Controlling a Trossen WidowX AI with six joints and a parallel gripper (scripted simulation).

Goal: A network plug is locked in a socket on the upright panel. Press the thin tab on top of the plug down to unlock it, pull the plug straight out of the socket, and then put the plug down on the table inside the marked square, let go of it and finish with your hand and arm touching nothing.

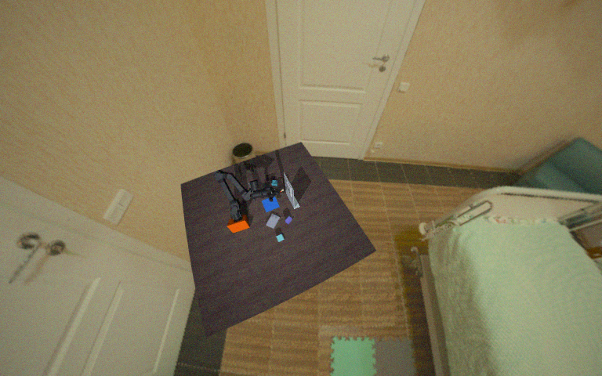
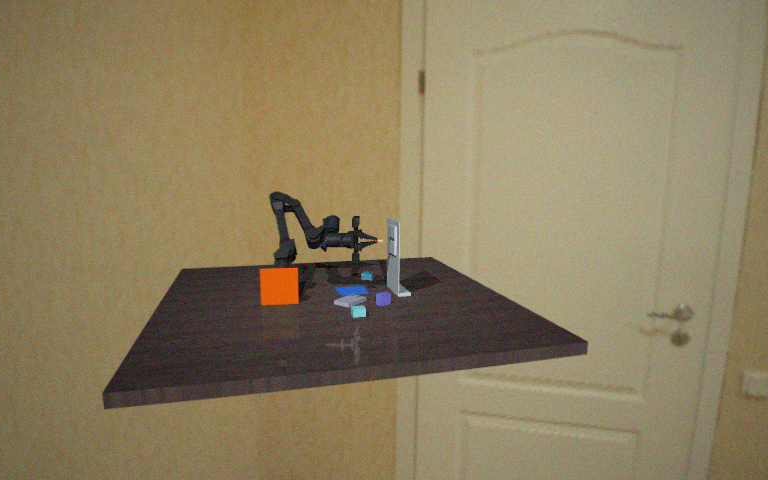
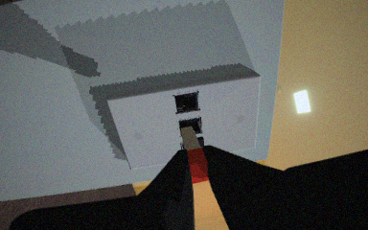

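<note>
My gripper tip is 210 mm above the blue marked square, 100 mm past it and 50 mm to the right of it. From my gripper tip the other things lie so: network plug right at my gripper tip; then purple cube 190 mm below, 160 mm to the right, 20 mm behind; then grey upright panel 80 mm below, 70 mm ahead, 10 mm to the right.
</note>
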